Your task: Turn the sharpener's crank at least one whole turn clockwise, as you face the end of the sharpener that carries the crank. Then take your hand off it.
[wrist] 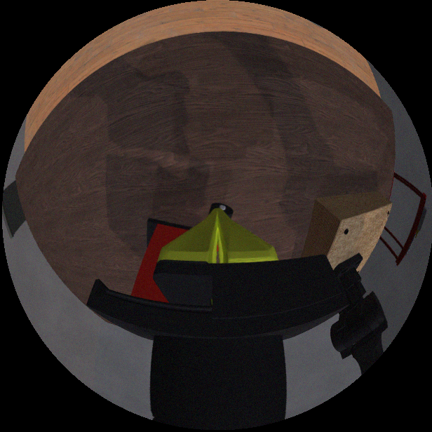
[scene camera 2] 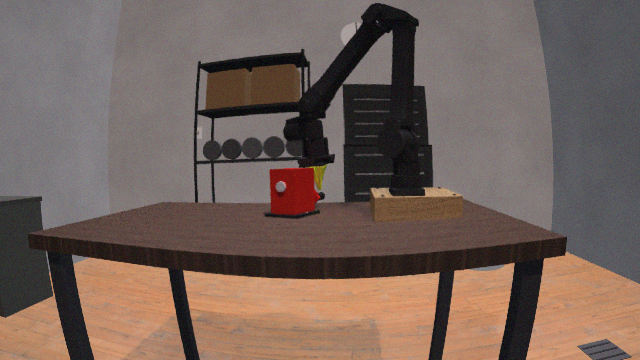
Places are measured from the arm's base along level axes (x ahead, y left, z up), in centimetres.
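Where they show: gripper, fingertip midpoint: (scene camera 2: 319, 189); arm's base, link origin: (scene camera 2: 406, 193).
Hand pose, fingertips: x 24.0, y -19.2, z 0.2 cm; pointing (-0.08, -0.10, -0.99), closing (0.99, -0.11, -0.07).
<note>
Each offset is from my fingertips to the top centre of the thing. "spot": to the spot under its first point. Level surfaces: height alone.
The red sharpener @(spot: dx +5.1, dy +15.9, dz -0.3 cm) (scene camera 2: 295, 195) (wrist: 150, 265) stands upright on its black base @(spot: dx +5.0, dy +17.7, dz -5.4 cm) (scene camera 2: 295, 215) on the table, with a white round knob @(spot: dx +8.7, dy +16.2, dz +2.1 cm) (scene camera 2: 281, 186) on one side. Its crank is on the right end in the scene view; part of the red arm (scene camera 2: 317, 198) and the black handle @(spot: dx -0.9, dy +2.2, dz -1.5 cm) (scene camera 2: 322, 195) (wrist: 226, 207) show. My gripper (scene camera 2: 320, 188) (wrist: 217, 214) is shut and empty, pointing down at the sharpener's crank end. Its yellow fingertips are right by the handle; whether they touch it I cannot tell. In the wrist view the fingers hide the crank arm and part of the sharpener.
The wooden block (scene camera 2: 417, 207) (wrist: 325, 230) carrying the arm's base stands to the right on the dark table @(dz -6.2 cm) (scene camera 2: 200, 240) (wrist: 230, 125). Behind the table are a shelf unit (scene camera 2: 197, 150) with boxes and a dark cabinet (scene camera 2: 367, 172).
</note>
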